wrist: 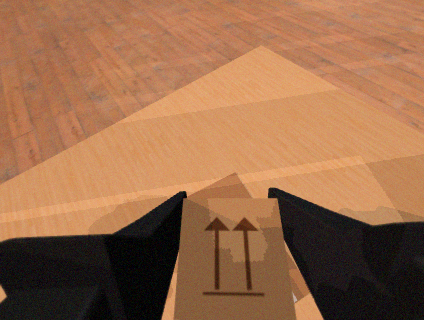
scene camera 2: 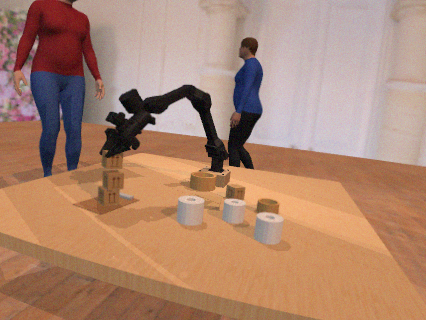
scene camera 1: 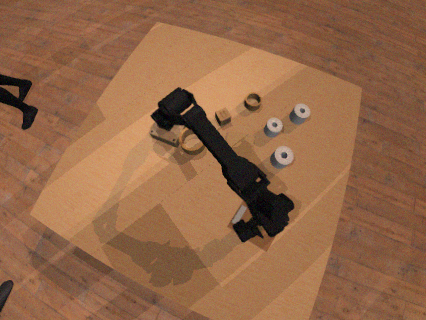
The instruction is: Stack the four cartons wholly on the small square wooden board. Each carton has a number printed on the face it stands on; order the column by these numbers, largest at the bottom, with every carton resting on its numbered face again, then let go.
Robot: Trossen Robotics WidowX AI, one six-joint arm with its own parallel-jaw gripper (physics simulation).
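Frame: origin at the arm's base, x left, y back, z up, level; millimetres.
Seen in the pictures: gripper, fingertip midpoint: (wrist: 227, 195) (scene camera 2: 103, 155); arm's base at its link origin: (scene camera 2: 216, 170) (scene camera 1: 166, 122).
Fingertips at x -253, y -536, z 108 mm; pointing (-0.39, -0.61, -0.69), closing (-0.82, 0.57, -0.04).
Observation:
Offsets run from my fingertips to a thing's top centre. "*": to the spot under its first point. Level surfaces: height alone.
My gripper (scene camera 2: 112, 153) (wrist: 227, 195) is shut on a brown carton @(dz +15, dx +19, dy +25 mm) (scene camera 2: 113, 160) (wrist: 235, 260); two arrows on its visible face point up in the scene camera 2 view. It hangs a small gap above a column of two cartons. The upper carton @(dz -55, dx +27, dy +22 mm) (scene camera 2: 113, 179) rests on the lower carton @(dz -109, dx +16, dy +15 mm) (scene camera 2: 108, 196), slightly offset. The lower one stands on the small brown board @(* dz -163, dx -42, dy -58 mm) (scene camera 1: 268, 244) (scene camera 2: 85, 203) (wrist: 231, 186). A fourth carton @(dz -111, dx +392, dy +325 mm) (scene camera 1: 223, 117) (scene camera 2: 235, 191) stands apart on the table, near the arm's base. The numbered faces do not show. The arm hides the column in the scene camera 1 view.
A pale bar @(* dz -153, dx +23, dy +96 mm) (scene camera 1: 239, 214) (scene camera 2: 126, 196) lies beside the column at the board's edge. A large ring @(dz -106, dx +230, dy +401 mm) (scene camera 1: 192, 151) (scene camera 2: 202, 183) is near the base; a smaller ring @(dz -124, dx +533, dy +228 mm) (scene camera 1: 253, 108) (scene camera 2: 268, 207) lies farther off. Three white rolls stand on the table @(dz -165 mm) (scene camera 1: 100, 165) (scene camera 2: 200, 260).

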